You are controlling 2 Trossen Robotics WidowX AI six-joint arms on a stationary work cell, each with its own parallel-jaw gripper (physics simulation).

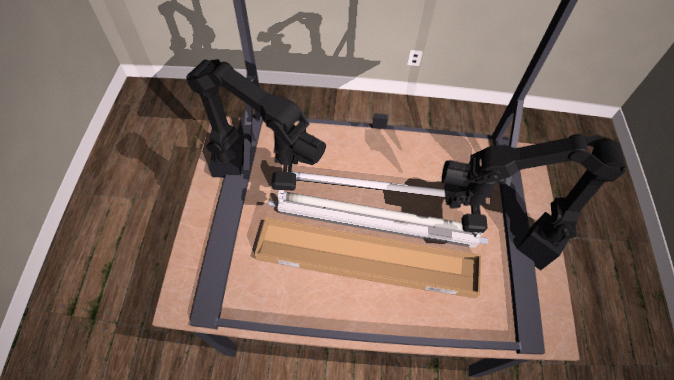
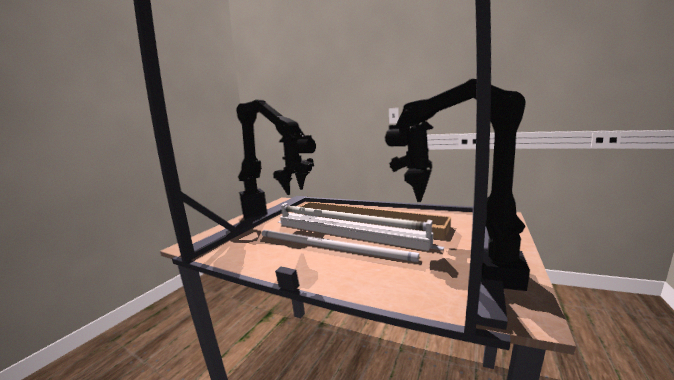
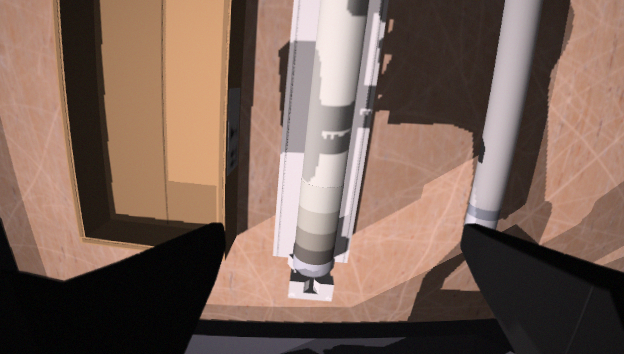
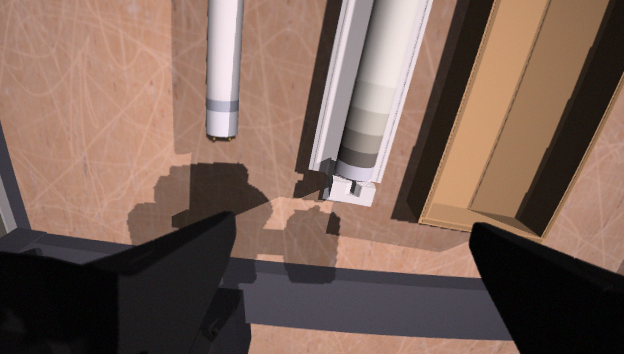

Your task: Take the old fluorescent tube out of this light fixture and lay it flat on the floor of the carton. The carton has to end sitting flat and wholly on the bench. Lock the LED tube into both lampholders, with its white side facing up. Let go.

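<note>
The old fluorescent tube [image 1: 350, 207] [image 2: 350, 216] [image 3: 340, 60] [image 4: 392, 50], with darkened ends, sits in the white light fixture [image 1: 350, 219] [image 2: 350, 231] [image 3: 287, 200] [image 4: 345, 75], between its two lampholders [image 3: 311, 289] [image 4: 350, 191]. The LED tube [image 1: 345, 183] [image 2: 340, 246] [image 3: 510, 100] [image 4: 224, 60] lies on the bench beside the fixture; its visible side looks whitish. The open carton [image 1: 370, 272] [image 2: 440, 228] is empty and flat on the bench. My left gripper [image 2: 295, 191] [image 3: 344, 235] is open above one fixture end. My right gripper [image 2: 419, 200] [image 4: 353, 229] is open above the other end.
The carton lies along the fixture on the side away from the LED tube. Dark frame rails [image 1: 367, 335] [image 2: 350, 305] border the bench, and uprights [image 1: 535, 70] [image 2: 482, 150] rise from it. A small black block [image 1: 380, 120] [image 2: 287, 278] is on one rail.
</note>
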